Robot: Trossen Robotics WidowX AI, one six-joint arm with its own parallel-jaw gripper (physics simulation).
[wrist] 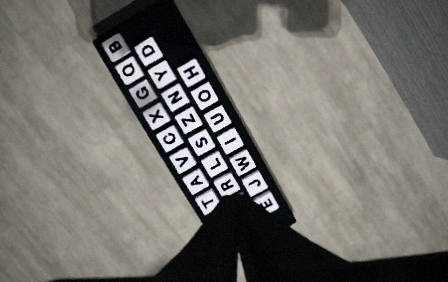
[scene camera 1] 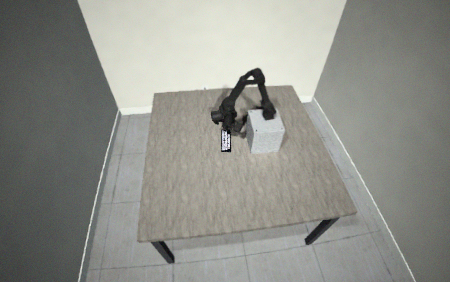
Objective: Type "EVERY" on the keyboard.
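Pixels of known places: gripper, between the fingertips: (wrist: 234, 205) (scene camera 1: 228, 131); arm's base, origin of its link: (scene camera 1: 268, 116).
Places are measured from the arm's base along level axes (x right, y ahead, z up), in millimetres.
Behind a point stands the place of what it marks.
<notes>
The keyboard (scene camera 1: 226, 141) {y 276, x 20, z -204 mm} (wrist: 161, 24) {y 236, x 121, z -212 mm} is a narrow black block with white letter keys, lying on the table and slanting across the wrist view. The E key (wrist: 267, 202) {y 270, x -34, z -207 mm} is at its lower right end, partly covered by the gripper. The R key (wrist: 227, 185) {y 284, x -2, z -207 mm} is just above and left of the fingertips, the V key (wrist: 183, 160) {y 294, x 36, z -207 mm} in the left row, and the Y key (wrist: 161, 74) {y 261, x 93, z -207 mm} near the upper end. My gripper (scene camera 1: 227, 129) {y 266, x 19, z -98 mm} (wrist: 234, 205) {y 266, x 19, z -98 mm} is shut and empty, its tips over the keyboard's end between R and E. I cannot tell whether they touch it. Some keys may be hidden beneath the fingers.
The pale grey box (scene camera 1: 266, 137) {y 51, x -126, z -60 mm} that carries the arm's base stands on the wooden table (scene camera 1: 240, 195) {y 297, x -404, z -223 mm}, to the right of the keyboard. The arm arches from it over the table's back part. A wall stands behind the table. Arm shadows fall near the keyboard's upper end in the wrist view.
</notes>
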